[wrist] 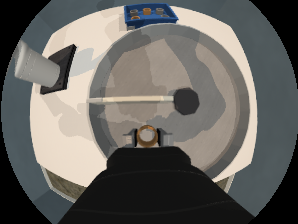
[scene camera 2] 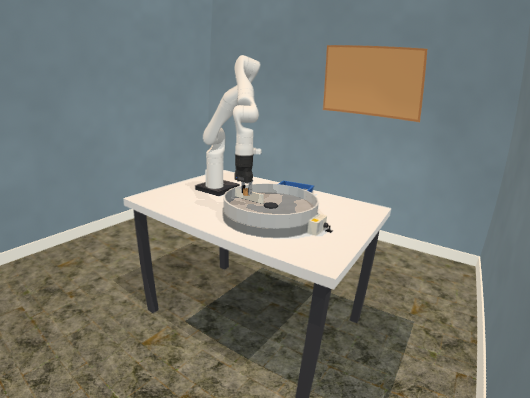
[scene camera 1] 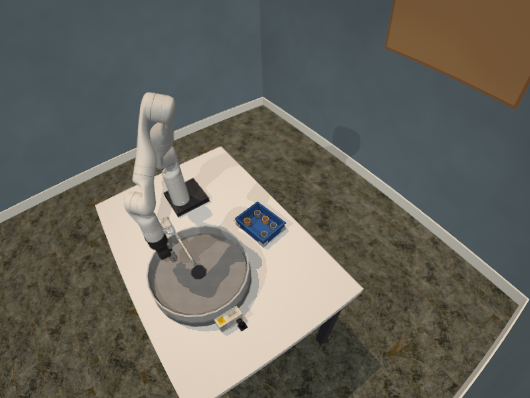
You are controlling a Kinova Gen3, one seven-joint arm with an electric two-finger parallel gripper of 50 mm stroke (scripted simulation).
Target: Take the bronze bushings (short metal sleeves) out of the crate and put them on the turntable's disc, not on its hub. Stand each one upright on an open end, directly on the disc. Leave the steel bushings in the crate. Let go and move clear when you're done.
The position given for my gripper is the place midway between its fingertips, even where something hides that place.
In view: my gripper (wrist: 147, 134), a blue crate (wrist: 132, 24) and a grey turntable disc (scene camera 2: 274, 203).
The grey turntable disc also shows in the wrist view (wrist: 204, 116).
